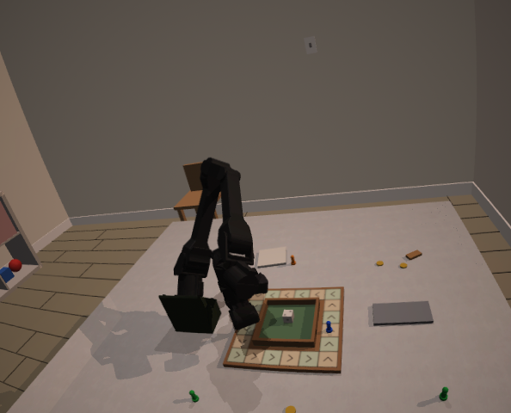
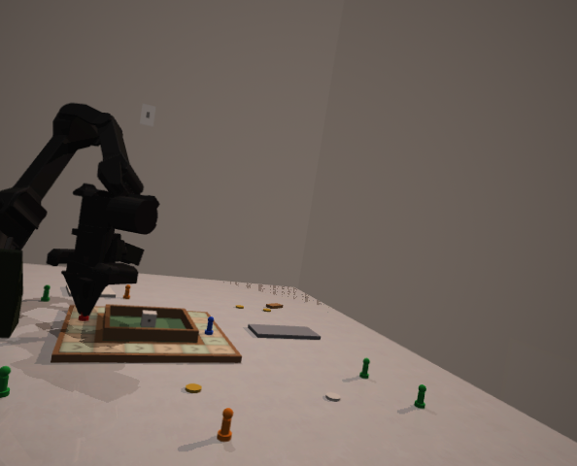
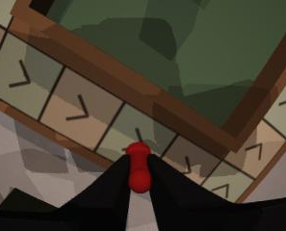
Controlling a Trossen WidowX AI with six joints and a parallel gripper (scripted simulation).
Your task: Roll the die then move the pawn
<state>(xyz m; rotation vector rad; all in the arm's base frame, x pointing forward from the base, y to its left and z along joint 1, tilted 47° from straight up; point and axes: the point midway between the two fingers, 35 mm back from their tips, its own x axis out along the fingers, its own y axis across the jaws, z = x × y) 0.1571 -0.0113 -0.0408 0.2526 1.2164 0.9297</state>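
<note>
Right now my gripper tip is 10 mm below the red pawn. Also, from my gripper tip: blue pawn: 220 mm ahead, 20 mm to the right, 10 mm below; then white die: 110 mm ahead, 30 mm to the left, 10 mm below; then green-floored tray: 110 mm ahead, 20 mm to the left, 30 mm below.
</note>
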